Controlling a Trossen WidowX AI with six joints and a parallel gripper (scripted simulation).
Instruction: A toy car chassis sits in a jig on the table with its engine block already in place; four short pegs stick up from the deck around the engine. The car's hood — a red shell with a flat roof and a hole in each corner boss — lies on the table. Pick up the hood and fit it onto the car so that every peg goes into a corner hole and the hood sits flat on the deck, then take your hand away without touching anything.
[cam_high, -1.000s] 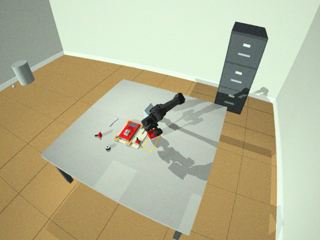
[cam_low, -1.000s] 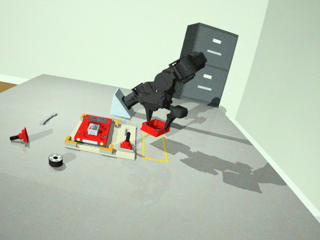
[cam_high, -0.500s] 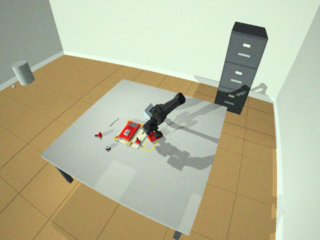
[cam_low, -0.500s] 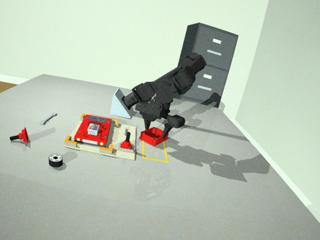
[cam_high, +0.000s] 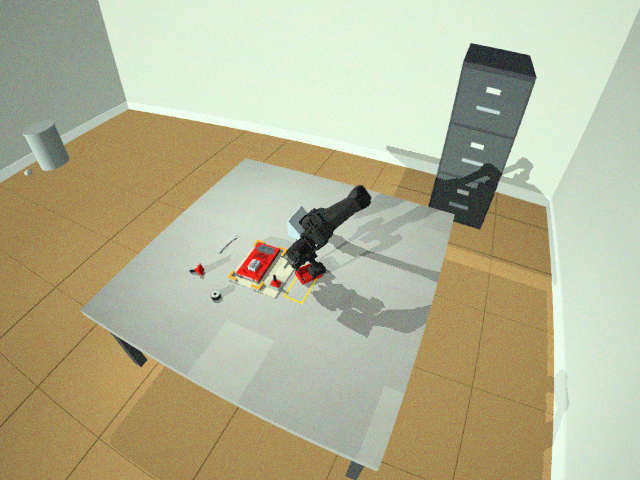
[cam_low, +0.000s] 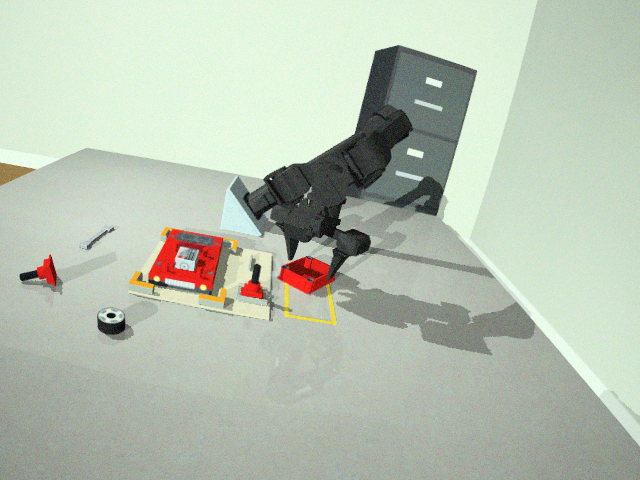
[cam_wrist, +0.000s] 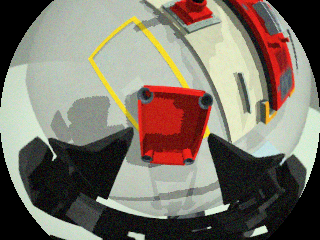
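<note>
My gripper tip is now 10 mm above the red hood. From my gripper tip the other things lie so: black post 120 mm ahead, 90 mm to the right, 10 mm above; black wheel 290 mm ahead, 260 mm to the right, 10 mm below; white engine block 90 mm ahead, 210 mm to the right.
</note>
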